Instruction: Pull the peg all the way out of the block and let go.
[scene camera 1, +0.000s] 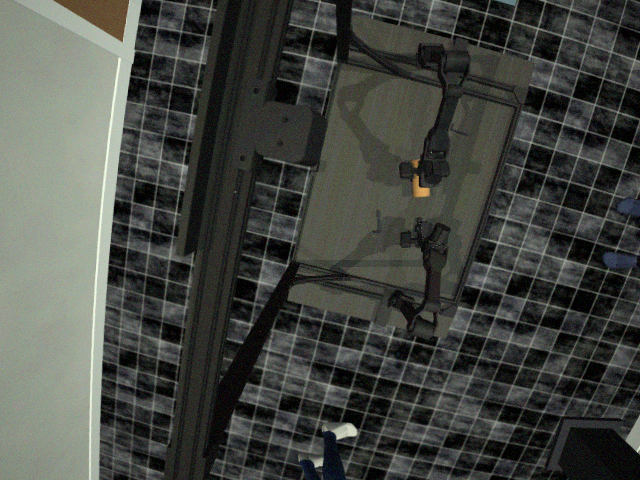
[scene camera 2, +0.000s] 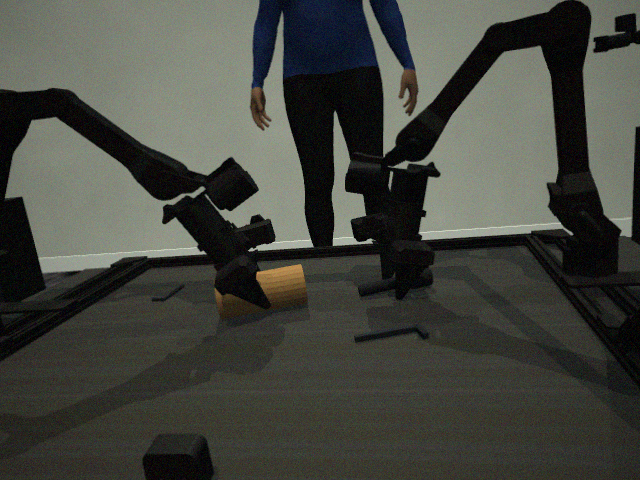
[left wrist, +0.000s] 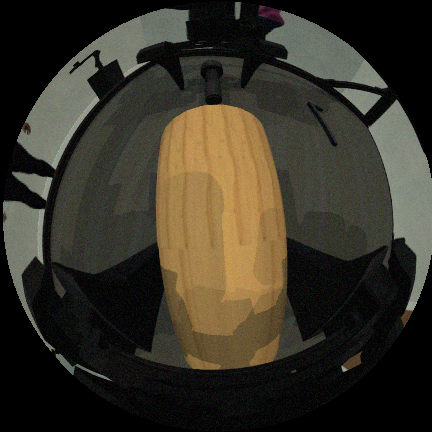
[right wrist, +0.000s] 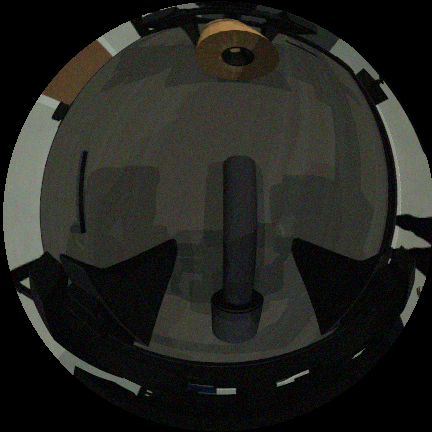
Observation:
A dark peg (scene camera 2: 379, 286) rests on the table. Also in view: the left gripper (scene camera 2: 268, 300), the right gripper (scene camera 2: 392, 290) and a wooden block (scene camera 2: 284, 287).
The wooden block is seen too in the left wrist view (left wrist: 220, 228) and in the right wrist view (right wrist: 227, 48). The dark peg also shows in the left wrist view (left wrist: 211, 70) and in the right wrist view (right wrist: 235, 308). The left gripper is seen too in the left wrist view (left wrist: 220, 241) and in the right wrist view (right wrist: 230, 49).

